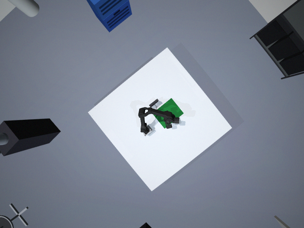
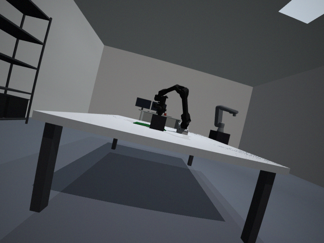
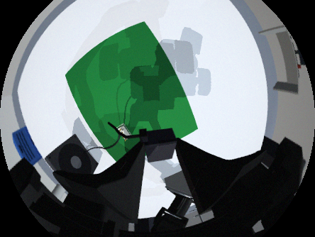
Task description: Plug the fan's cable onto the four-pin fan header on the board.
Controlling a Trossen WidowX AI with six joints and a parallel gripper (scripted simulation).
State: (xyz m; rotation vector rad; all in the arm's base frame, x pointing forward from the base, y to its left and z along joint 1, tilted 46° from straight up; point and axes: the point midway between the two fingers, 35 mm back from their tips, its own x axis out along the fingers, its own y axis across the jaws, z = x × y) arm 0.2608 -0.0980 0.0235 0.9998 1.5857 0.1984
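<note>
The white four-pin header is 11 cm below my gripper tip and 8 cm to the left of it. Round my gripper tip: fan (23 cm to the left, 5 cm below, 2 cm ahead); black plug (1 cm behind); green board (13 cm below, 7 cm ahead, 3 cm to the left).
</note>
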